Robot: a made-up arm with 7 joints.
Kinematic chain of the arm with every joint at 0, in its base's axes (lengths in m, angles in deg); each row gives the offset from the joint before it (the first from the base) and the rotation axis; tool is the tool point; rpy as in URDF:
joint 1: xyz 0 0 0.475 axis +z
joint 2: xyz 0 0 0 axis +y
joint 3: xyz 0 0 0.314 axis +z
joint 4: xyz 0.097 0 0 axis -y
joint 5: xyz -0.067 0 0.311 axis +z
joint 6: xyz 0 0 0 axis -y
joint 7: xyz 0.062 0 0 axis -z
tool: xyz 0 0 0 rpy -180 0 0
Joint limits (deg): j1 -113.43..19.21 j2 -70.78..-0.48 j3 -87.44..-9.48 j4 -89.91..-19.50 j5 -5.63..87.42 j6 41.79..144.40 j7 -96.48..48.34
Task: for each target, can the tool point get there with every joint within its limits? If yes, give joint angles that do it. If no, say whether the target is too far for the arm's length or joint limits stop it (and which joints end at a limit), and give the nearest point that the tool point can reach.
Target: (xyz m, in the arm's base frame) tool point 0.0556 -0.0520 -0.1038
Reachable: no: joint limits stop it (at a limit: joint 1, joint 2, joint 3, joint 4, joint 5, joint 6) | nearest point -0.1466 -0.5266 0.6001 | short by 0.873 m
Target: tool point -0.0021 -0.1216 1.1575
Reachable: yes | joints -44.62 -21.23 -15.49 -48.88 22.75 84.97 -8.11
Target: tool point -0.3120 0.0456 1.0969
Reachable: yes | joints -69.79 -23.07 -64.11 -43.22 77.56 115.75 -24.17
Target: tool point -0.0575 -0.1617 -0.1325
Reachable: no: joint limits stop it (at a limit: joint 1, joint 2, joint 3, joint 4, joint 5, joint 6) | nearest point -0.2050 -0.5435 0.5726 | short by 0.815 m
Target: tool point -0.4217 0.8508 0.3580
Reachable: no: too far | nearest point -0.2882 0.5815 0.6303 | short by 0.406 m
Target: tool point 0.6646 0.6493 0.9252
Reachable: no: too far | nearest point 0.2485 0.5225 0.8449 | short by 0.442 m
